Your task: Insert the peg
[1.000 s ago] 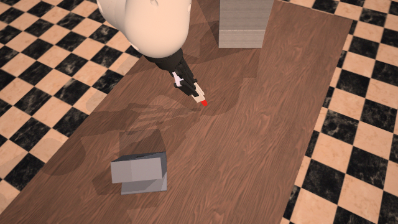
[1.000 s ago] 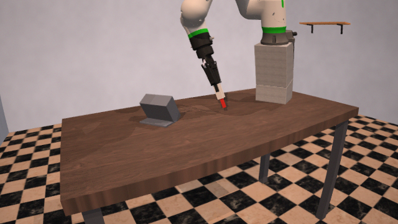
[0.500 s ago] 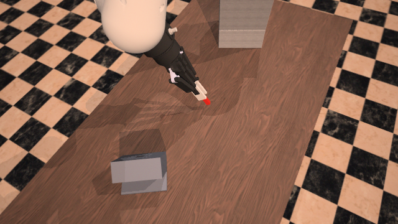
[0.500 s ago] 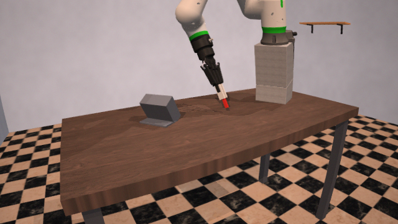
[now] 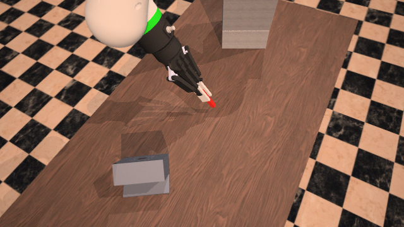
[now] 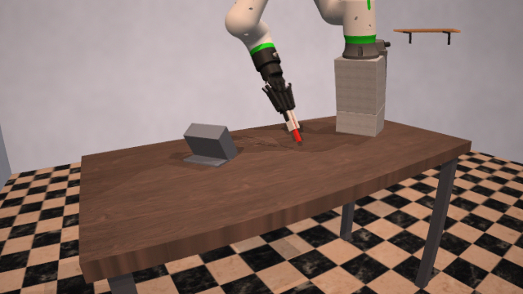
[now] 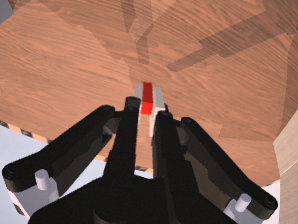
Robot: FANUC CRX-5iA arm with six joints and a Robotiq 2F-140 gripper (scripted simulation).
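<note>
My gripper is now 3 cm above the peg, 2 cm to the right of it and 1 cm past it.
</note>
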